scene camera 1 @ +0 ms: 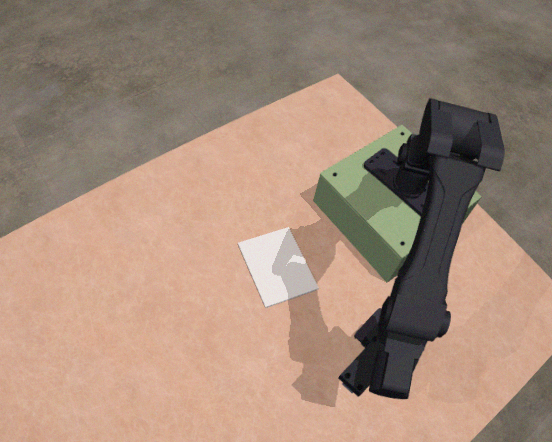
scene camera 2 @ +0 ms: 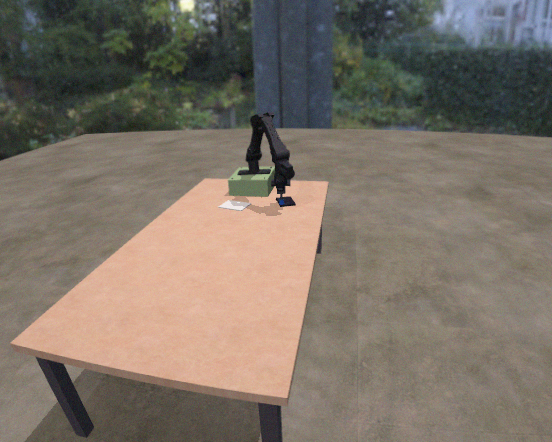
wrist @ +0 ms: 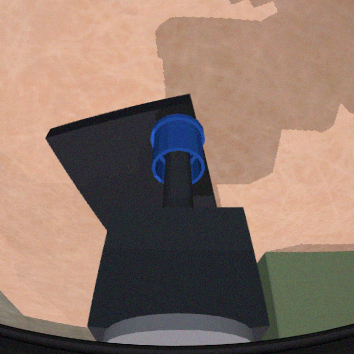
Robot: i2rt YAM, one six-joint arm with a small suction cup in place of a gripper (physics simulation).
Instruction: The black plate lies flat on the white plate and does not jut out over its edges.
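Places are measured from the arm's base along level axes (x left, y back, z up), in metres.
Where they show: hand, its tool point: [scene camera 2: 281, 205] [wrist: 177, 130]; arm's base, origin of its link: [scene camera 1: 408, 187] [scene camera 2: 254, 172].
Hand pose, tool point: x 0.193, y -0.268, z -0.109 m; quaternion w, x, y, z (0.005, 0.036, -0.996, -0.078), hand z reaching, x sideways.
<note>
Things, the pixels of their top centre, and the offset from my tool point. Level surfaces: height alone.
- black plate, centre of its top: [wrist: 145, 196] [scene camera 2: 285, 200] dx +0.018, dy +0.048, dz +0.009 m
- white plate, centre of its top: [scene camera 1: 277, 265] [scene camera 2: 234, 204] dx -0.263, dy -0.014, dz +0.005 m
- wooden table, height of its surface: dz -0.001 m
The black plate [wrist: 105, 158] [scene camera 2: 286, 201] is a dark rectangle at the right side of the table. It hangs a little above the table, and its shadow falls off to one side. My blue suction cup [wrist: 178, 147] [scene camera 2: 281, 193] sits on the plate's top near one edge and holds it. The arm hides the cup in scene camera 1. The white plate [scene camera 1: 261, 263] [scene camera 2: 235, 205] lies flat on the table to the left, with nothing on it and partly in the arm's shadow.
The green base block [scene camera 1: 371, 219] [scene camera 2: 251, 184] [wrist: 309, 291] with the arm's mount stands behind the two plates. The wooden table [scene camera 1: 165, 307] [scene camera 2: 208, 285] stretches far toward the front. Its right edge is close to the black plate.
</note>
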